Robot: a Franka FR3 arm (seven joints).
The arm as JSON. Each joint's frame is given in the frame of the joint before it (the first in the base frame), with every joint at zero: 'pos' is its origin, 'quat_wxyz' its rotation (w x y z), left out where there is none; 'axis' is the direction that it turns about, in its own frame. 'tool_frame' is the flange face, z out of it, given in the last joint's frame.
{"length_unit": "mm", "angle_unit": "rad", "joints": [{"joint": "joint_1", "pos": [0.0, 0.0, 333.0], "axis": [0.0, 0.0, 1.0]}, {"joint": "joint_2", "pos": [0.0, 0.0, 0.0], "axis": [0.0, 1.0, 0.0]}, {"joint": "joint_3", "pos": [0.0, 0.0, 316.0], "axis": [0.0, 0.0, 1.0]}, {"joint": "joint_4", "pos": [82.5, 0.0, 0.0], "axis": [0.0, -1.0, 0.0]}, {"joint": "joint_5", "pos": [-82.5, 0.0, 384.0], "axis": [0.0, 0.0, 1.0]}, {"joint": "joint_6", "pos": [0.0, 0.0, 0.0], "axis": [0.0, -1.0, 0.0]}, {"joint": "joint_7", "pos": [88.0, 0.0, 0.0], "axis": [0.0, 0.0, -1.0]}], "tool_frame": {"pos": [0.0, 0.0, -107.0], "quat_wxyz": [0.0, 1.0, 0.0, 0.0]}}
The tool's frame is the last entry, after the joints.
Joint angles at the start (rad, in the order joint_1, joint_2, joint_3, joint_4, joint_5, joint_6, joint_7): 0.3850 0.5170 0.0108 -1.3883 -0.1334 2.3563 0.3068
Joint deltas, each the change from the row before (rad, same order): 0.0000 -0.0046 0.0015 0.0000 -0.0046 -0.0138 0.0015; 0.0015 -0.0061 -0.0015 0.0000 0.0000 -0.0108 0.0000; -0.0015 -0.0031 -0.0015 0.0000 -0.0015 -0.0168 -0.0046; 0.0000 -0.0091 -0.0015 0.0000 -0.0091 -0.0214 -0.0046; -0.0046 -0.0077 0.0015 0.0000 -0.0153 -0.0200 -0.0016; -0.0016 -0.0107 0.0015 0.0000 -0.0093 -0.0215 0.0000; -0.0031 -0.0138 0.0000 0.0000 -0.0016 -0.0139 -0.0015; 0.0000 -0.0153 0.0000 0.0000 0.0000 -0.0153 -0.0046; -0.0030 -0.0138 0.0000 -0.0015 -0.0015 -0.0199 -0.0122
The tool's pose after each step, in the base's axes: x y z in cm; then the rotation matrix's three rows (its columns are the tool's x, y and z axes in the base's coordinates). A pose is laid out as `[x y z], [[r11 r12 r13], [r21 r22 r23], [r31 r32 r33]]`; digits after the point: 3 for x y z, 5 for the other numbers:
[68.595 28.343 46.267], [[0.88701 0.16169 0.43251], [0.14102 -0.98679 0.07970], [0.43968 -0.00970 -0.89810]]
[68.460 28.292 46.585], [[0.88883 0.16051 0.42921], [0.14128 -0.98701 0.07655], [0.43592 -0.00740 -0.89995]]
[68.418 28.023 46.607], [[0.89363 0.16017 0.41925], [0.14524 -0.98709 0.06753], [0.42465 0.00055 -0.90536]]
[68.238 27.791 47.019], [[0.89611 0.16304 0.41280], [0.15458 -0.98650 0.05407], [0.41605 0.01535 -0.90921]]
[68.147 27.400 47.347], [[0.89835 0.16310 0.40788], [0.16234 -0.98605 0.03674], [0.40818 0.03321 -0.91230]]
[67.916 27.197 47.876], [[0.90099 0.16247 0.40227], [0.16665 -0.98570 0.02485], [0.40056 0.04465 -0.91518]]
[67.737 26.842 48.718], [[0.90117 0.15896 0.40328], [0.16458 -0.98614 0.02092], [0.40102 0.04752 -0.91484]]
[67.432 26.683 49.646], [[0.90063 0.16062 0.40381], [0.16716 -0.98574 0.01926], [0.40115 0.05015 -0.91464]]
[67.183 26.297 50.330], [[0.90197 0.16614 0.39855], [0.17588 -0.98434 0.01230], [0.39435 0.05901 -0.91707]]

